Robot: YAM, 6 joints.
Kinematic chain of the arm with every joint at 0, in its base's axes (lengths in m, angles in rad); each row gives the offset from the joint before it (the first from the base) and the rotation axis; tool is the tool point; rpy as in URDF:
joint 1: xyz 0 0 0.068 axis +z
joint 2: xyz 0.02 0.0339 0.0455 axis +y
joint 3: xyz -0.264 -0.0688 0 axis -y
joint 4: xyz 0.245 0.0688 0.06 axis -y
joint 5: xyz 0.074 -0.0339 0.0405 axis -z
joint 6: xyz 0.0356 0 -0.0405 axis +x
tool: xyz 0 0 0 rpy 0 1.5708 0
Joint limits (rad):
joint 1: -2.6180..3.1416
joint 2: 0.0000..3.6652
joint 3: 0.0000..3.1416
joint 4: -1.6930..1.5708
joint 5: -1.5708..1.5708
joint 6: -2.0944..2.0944
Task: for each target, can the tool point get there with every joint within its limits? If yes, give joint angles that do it. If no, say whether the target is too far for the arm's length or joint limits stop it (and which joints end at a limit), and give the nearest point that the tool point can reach.
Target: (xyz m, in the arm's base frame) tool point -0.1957 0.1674 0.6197
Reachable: yes | joints 2.5106 1.5059 1.9258 0.5951 0.5871 0.8843
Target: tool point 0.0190 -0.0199 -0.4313
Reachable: no: joint limits stop it (at a limit: joint 2) | nearest point 0.0537 -0.0563 -0.3375 | short by 0.106 m
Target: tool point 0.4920 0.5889 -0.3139
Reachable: no: too far | nearest point 0.3611 0.4323 -0.1972 | short by 0.235 m
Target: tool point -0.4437 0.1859 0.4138
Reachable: yes | joints 2.7070 2.0005 1.9782 0.0775 -0.5374 0.0343
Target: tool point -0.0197 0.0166 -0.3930
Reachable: no: joint limits stop it (at a limit: joint 2) | nearest point -0.0486 0.0410 -0.3294 | short by 0.074 m
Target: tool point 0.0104 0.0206 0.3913
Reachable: yes | joints -1.3183 0.3411 1.2127 -1.2236 -0.4422 -0.9169
